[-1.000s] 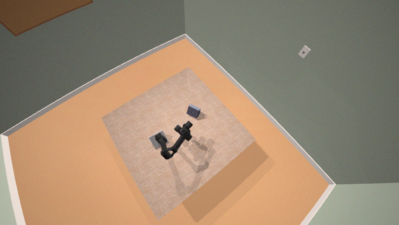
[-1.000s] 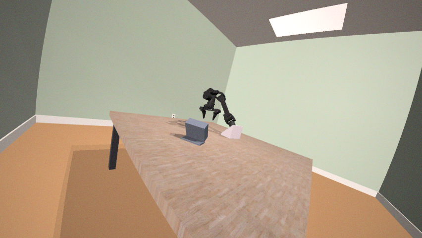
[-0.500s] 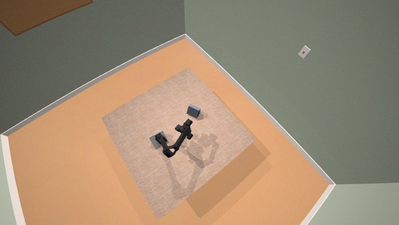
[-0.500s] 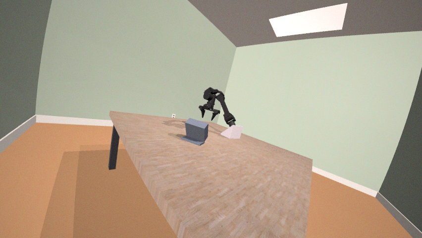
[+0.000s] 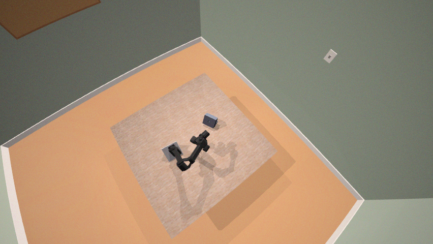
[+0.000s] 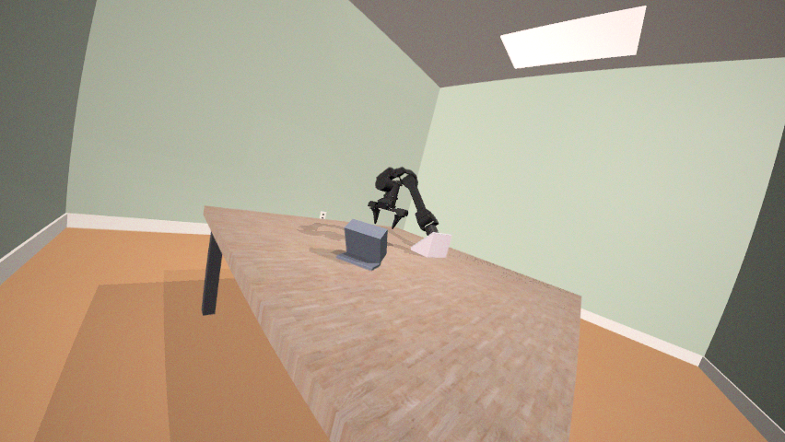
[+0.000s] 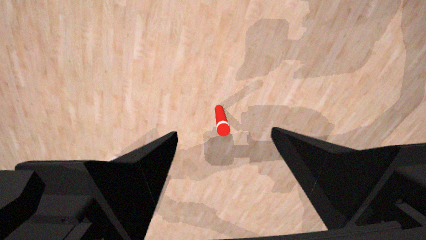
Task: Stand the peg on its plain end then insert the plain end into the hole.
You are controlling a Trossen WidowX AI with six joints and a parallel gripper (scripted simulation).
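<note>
The peg is 4 cm below my gripper tip. Round my gripper tip: flat foot plate (25 cm ahead, 20 cm to the left, 9 cm below); panel (23 cm ahead, 19 cm to the left, 2 cm below).
</note>
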